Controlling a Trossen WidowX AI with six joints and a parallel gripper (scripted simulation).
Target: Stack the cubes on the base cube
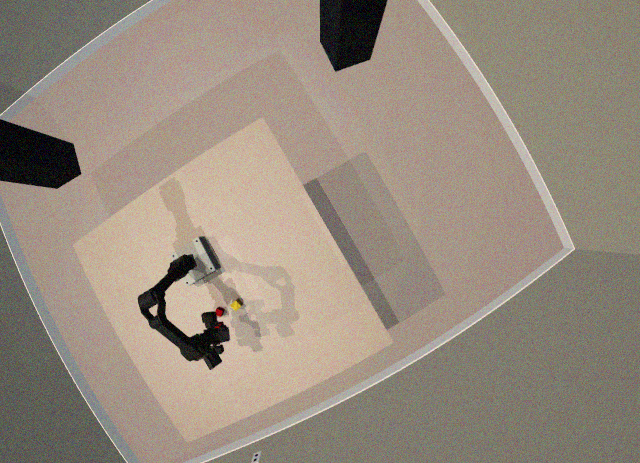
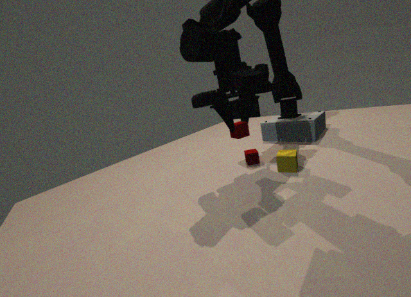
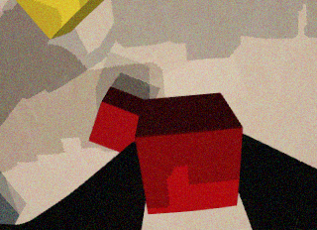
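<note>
The yellow base cube is 90 mm below my gripper tip, 80 mm to the left of it and 50 mm behind it. Round my gripper tip: red cube: 90 mm below, 50 mm behind, 20 mm to the right.
</note>
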